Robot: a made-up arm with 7 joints. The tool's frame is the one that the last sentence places.
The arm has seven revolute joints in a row. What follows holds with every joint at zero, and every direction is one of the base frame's.
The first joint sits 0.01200 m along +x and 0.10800 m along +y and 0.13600 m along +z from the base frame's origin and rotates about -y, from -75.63 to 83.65 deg.
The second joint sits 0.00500 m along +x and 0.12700 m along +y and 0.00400 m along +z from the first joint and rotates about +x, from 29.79 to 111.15 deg.
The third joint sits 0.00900 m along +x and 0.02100 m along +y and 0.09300 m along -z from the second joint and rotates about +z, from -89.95 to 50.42 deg.
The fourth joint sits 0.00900 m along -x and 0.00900 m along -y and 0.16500 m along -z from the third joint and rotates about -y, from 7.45 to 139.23 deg.
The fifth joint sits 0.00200 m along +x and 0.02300 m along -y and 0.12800 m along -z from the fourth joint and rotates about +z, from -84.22 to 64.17 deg.
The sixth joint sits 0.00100 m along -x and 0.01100 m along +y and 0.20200 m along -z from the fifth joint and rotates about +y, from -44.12 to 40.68 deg.
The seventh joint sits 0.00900 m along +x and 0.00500 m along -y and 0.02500 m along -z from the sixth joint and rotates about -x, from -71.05 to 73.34 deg.
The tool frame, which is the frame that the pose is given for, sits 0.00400 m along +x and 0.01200 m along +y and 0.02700 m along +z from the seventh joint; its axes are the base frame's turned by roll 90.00, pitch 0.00 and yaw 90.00 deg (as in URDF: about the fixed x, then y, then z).
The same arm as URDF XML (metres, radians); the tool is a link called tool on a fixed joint. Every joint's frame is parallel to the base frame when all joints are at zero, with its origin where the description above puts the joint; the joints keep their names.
<robot name="arm">
<link name="base_link"/>
<link name="link1"/>
<link name="link2"/>
<link name="link3"/>
<link name="link4"/>
<link name="link5"/>
<link name="link6"/>
<link name="link7"/>
<link name="tool"/>
<joint name="joint 1" type="revolute"><parent link="base_link"/><child link="link1"/><origin xyz="0.012 0.108 0.136"/><axis xyz="0 -1 0"/><limit lower="-1.32" upper="1.46"/></joint>
<joint name="joint 2" type="revolute"><parent link="link1"/><child link="link2"/><origin xyz="0.005 0.127 0.004"/><axis xyz="1 0 0"/><limit lower="0.5199" upper="1.9399"/></joint>
<joint name="joint 3" type="revolute"><parent link="link2"/><child link="link3"/><origin xyz="0.009 0.021 -0.093"/><axis xyz="0 0 1"/><limit lower="-1.5699" upper="0.88"/></joint>
<joint name="joint 4" type="revolute"><parent link="link3"/><child link="link4"/><origin xyz="-0.009 -0.009 -0.165"/><axis xyz="0 -1 0"/><limit lower="0.13" upper="2.43"/></joint>
<joint name="joint 5" type="revolute"><parent link="link4"/><child link="link5"/><origin xyz="0.002 -0.023 -0.128"/><axis xyz="0 0 1"/><limit lower="-1.4699" upper="1.12"/></joint>
<joint name="joint 6" type="revolute"><parent link="link5"/><child link="link6"/><origin xyz="-0.001 0.011 -0.202"/><axis xyz="0 1 0"/><limit lower="-0.77" upper="0.71"/></joint>
<joint name="joint 7" type="revolute"><parent link="link6"/><child link="link7"/><origin xyz="0.009 -0.005 -0.025"/><axis xyz="-1 0 0"/><limit lower="-1.2401" upper="1.28"/></joint>
<joint name="tool_fixed" type="fixed"><parent link="link7"/><child link="tool"/><origin xyz="0.004 0.012 0.027" rpy="1.5708 0 1.5708"/></joint>
</robot>

